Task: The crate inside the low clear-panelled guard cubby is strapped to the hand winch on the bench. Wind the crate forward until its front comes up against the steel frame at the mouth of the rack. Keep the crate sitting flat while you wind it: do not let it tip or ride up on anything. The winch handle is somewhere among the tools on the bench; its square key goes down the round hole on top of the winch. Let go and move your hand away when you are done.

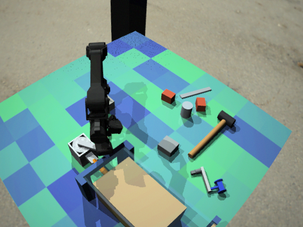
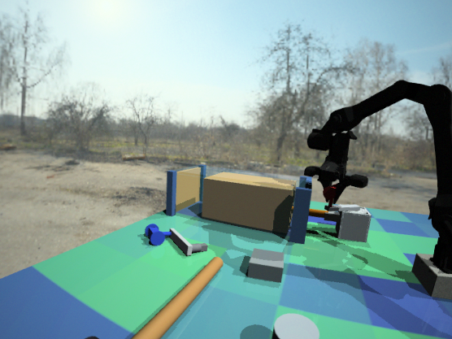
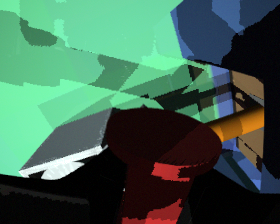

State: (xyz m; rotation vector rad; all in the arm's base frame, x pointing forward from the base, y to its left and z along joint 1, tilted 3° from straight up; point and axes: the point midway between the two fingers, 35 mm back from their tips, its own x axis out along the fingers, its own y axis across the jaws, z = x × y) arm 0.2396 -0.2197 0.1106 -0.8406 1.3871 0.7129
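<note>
Right now the red-knobbed crank is 30 mm behind my gripper tip, 20 mm to the right of it and 10 mm below it. The rest, counted from my gripper tip: grey winch: 110 mm behind, 80 mm below, 50 mm to the right; red knob: 20 mm above; blue frame: 70 mm ahead, 60 mm to the right, 10 mm below.
</note>
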